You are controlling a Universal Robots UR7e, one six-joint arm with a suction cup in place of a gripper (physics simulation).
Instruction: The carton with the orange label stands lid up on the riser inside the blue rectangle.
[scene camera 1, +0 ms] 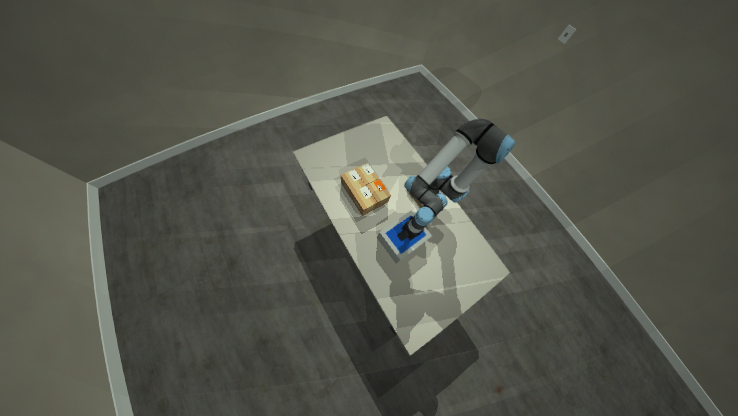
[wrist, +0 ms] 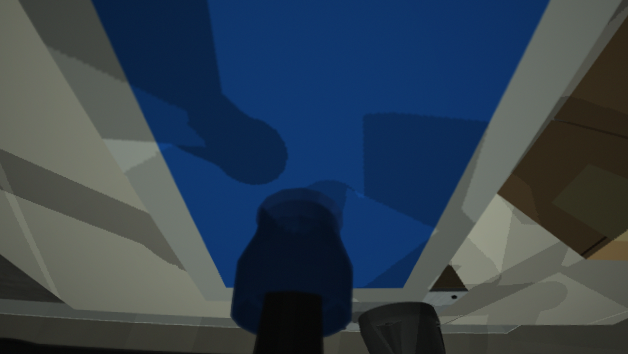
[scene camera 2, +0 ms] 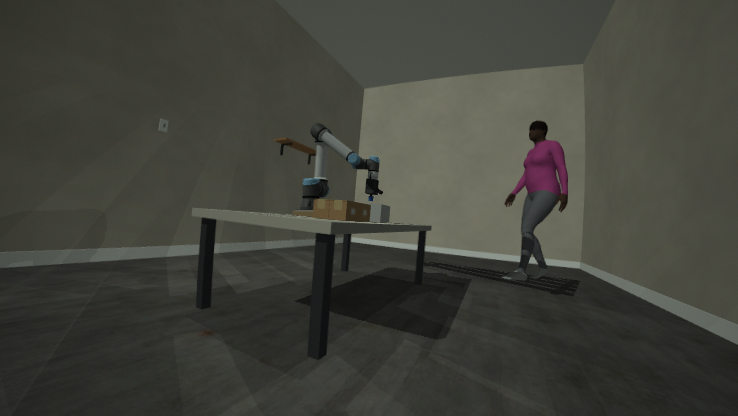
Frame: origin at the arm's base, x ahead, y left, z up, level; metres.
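Seen in the pictures: end effector, tool point: [wrist: 299, 223] [scene camera 2: 370, 200]; arm's base, origin of the base link: [wrist: 395, 316] [scene camera 2: 310, 210].
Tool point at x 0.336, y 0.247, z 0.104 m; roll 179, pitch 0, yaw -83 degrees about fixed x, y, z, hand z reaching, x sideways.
Pixels of each thing's middle, then the offset from my tool point to it.
- carton with the orange label, body centre: [wrist: 626, 188] [scene camera 1: 377, 193] dx +0.019, dy -0.339, dz -0.095 m
- white riser, body centre: [wrist: 315, 149] [scene camera 1: 403, 236] [scene camera 2: 368, 212] dx -0.003, dy -0.008, dz -0.086 m
- blue rectangle, body centre: [wrist: 316, 194] [scene camera 1: 406, 234] dx -0.003, dy -0.008, dz -0.026 m
The carton with the orange label [scene camera 1: 379, 186] stands lid up in a tight block with several other cartons on the table. The white riser [scene camera 1: 395, 255] [scene camera 2: 381, 213] stands beside the block, with the blue rectangle [scene camera 1: 396, 242] [wrist: 325, 75] on its top; no carton stands there. My suction cup [scene camera 1: 404, 236] [scene camera 2: 370, 199] [wrist: 300, 197] points down very low over the blue rectangle. Nothing hangs from it. Whether its lip touches the riser's top is hard to tell. The orange label does not show in the wrist view.
The other cartons [scene camera 1: 356, 180] [scene camera 2: 338, 209] [wrist: 570, 160] stand close beside the riser on the pale table [scene camera 1: 454, 281] [scene camera 2: 258, 219]. The arm's base is at the table's far long side. A person in a pink top [scene camera 2: 542, 167] is on the floor at the right. A wooden shelf [scene camera 2: 295, 144] is on the wall.
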